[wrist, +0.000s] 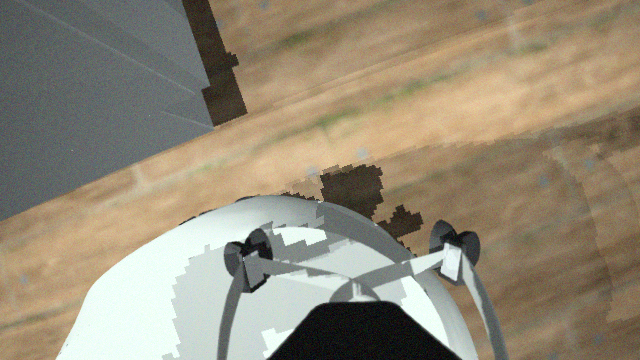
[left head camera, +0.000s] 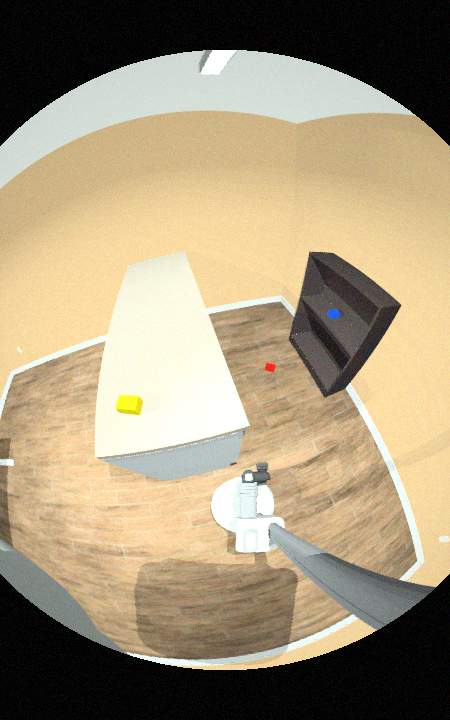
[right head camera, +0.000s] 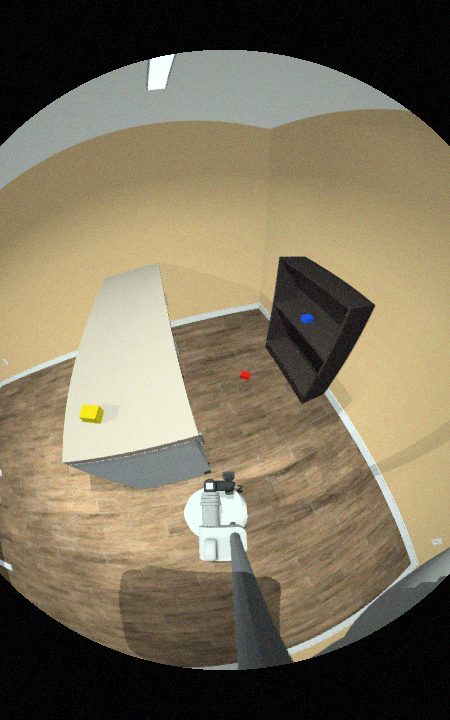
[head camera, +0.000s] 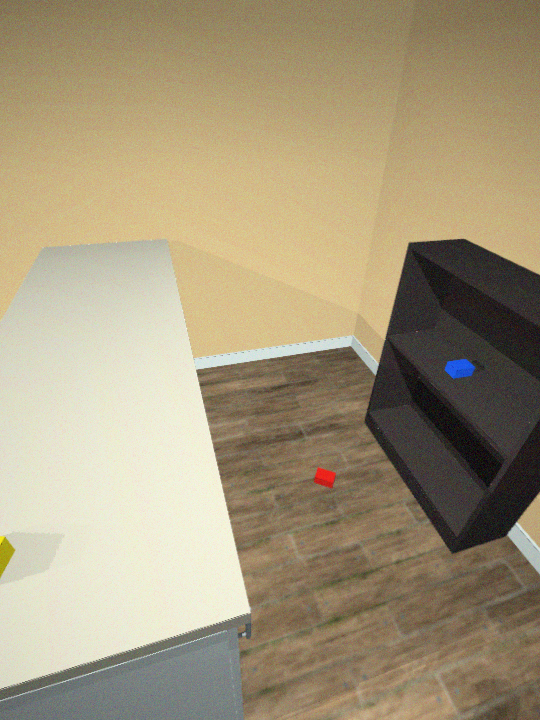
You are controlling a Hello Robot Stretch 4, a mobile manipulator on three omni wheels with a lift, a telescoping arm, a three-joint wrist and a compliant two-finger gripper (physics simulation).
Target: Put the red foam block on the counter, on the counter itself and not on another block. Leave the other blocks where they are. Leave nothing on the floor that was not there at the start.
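Places are measured from the robot's base along level axes (x ahead, y right, z down), in millimetres.
Pixels of known places: gripper, between the fingertips: (wrist: 349,246).
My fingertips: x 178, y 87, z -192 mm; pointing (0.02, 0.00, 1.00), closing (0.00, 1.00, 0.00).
Ahead of a thing's pixels: the offset from my fingertips to its middle. Level surfaces: height alone.
The red foam block {dy +214, dx +1053, dz +197 mm} (head camera: 324,477) (left head camera: 270,366) (right head camera: 245,375) lies on the wood floor between the counter {dz -690 mm} (head camera: 116,407) (left head camera: 159,345) (right head camera: 127,350) and the dark shelf unit. The block does not show in the wrist view. A yellow block {dy -555, dx +199, dz -713 mm} (head camera: 4,553) (left head camera: 128,404) (right head camera: 90,413) sits on the near part of the counter top. A blue block {dy +724, dx +1161, dz -415 mm} (head camera: 459,368) (left head camera: 333,313) (right head camera: 306,318) sits on the middle board of the shelf unit. My gripper (wrist: 349,246) is open and empty, pointing down over my white base, well short of the red block.
The dark shelf unit (head camera: 494,511) (left head camera: 366,339) (right head camera: 339,355) stands against the right wall. The counter's grey end panel (wrist: 90,115) (left head camera: 175,456) (right head camera: 143,469) is close to the front left of my base (wrist: 130,280) (left head camera: 222,504) (right head camera: 193,512). Walls meet in the far corner.
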